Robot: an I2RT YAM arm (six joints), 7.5 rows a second.
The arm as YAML. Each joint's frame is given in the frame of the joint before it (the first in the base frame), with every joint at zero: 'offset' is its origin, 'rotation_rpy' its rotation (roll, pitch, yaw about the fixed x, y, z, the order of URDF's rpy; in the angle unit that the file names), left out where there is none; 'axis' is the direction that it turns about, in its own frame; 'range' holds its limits. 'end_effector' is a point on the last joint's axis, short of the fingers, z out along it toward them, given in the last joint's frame.
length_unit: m
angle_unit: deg
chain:
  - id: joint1
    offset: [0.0, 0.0, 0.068]
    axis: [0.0, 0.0, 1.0]
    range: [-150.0, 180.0]
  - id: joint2
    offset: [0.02, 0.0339, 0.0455]
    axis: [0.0, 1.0, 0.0]
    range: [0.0, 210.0]
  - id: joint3
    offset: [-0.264, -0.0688, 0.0]
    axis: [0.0, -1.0, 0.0]
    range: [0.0, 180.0]
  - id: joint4
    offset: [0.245, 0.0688, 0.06]
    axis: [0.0, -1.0, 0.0]
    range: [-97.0, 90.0]
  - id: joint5
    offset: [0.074, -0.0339, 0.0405]
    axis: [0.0, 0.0, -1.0]
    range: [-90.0, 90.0]
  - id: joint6
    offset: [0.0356, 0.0, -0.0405]
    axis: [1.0, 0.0, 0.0]
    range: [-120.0, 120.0]
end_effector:
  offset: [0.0, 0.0, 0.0]
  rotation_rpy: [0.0, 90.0, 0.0]
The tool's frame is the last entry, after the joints.
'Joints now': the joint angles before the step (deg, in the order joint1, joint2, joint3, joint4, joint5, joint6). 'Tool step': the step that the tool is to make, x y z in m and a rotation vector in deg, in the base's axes. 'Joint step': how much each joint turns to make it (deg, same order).
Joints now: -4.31, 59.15, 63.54, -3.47, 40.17, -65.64
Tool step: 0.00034, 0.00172, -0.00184, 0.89, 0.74, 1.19
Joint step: 0.34, 0.00, 0.19, -1.69, -0.85, 1.09
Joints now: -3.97, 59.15, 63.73, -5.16, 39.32, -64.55
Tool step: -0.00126, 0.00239, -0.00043, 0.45, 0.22, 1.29
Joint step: 0.49, -0.36, -0.01, -0.94, -0.81, 0.54
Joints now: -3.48, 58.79, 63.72, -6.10, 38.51, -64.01
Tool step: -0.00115, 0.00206, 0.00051, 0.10, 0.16, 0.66
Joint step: 0.49, -0.25, 0.12, -0.60, -0.17, 0.11
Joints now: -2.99, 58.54, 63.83, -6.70, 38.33, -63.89
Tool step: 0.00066, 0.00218, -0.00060, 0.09, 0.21, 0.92
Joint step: 0.52, 0.04, -0.01, -0.22, -0.40, 0.09
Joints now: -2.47, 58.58, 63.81, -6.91, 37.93, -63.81
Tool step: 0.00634, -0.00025, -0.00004, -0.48, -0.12, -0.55
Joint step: 0.08, 1.31, 0.35, 1.47, 0.65, -0.58
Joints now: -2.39, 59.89, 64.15, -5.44, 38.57, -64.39
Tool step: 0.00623, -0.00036, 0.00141, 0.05, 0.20, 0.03
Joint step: -0.03, 1.44, 1.10, 0.11, -0.06, 0.05
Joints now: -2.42, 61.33, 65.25, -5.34, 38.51, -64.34
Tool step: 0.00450, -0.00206, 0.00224, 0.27, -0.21, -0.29
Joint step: -0.47, 1.14, 1.09, 0.03, -0.18, 0.35
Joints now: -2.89, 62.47, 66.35, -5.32, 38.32, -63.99
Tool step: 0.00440, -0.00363, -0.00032, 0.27, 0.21, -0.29
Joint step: -0.86, 1.02, 0.61, -0.01, -0.58, 0.31
